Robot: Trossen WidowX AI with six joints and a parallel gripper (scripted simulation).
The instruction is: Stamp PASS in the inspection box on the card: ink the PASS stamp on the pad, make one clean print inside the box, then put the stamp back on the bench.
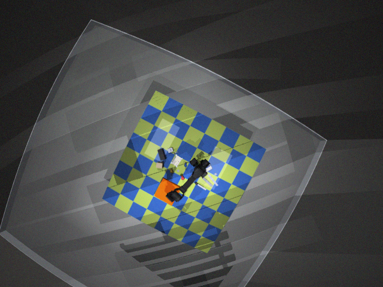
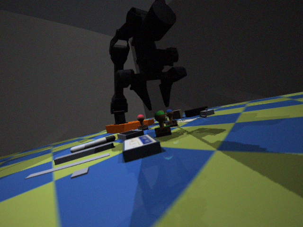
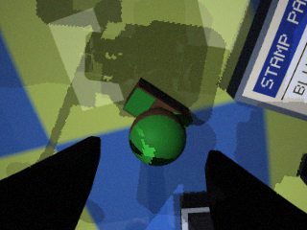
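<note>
Now: the green-knobbed stamp 50 mm below my gripper tip. Also, from my gripper tip: blue-knobbed stamp (90 mm to the left, 70 mm behind, 50 mm below); ink pad (130 mm behind, 70 mm below, 50 mm to the right); labelled box (90 mm to the right, 60 mm below, 40 mm ahead).
</note>
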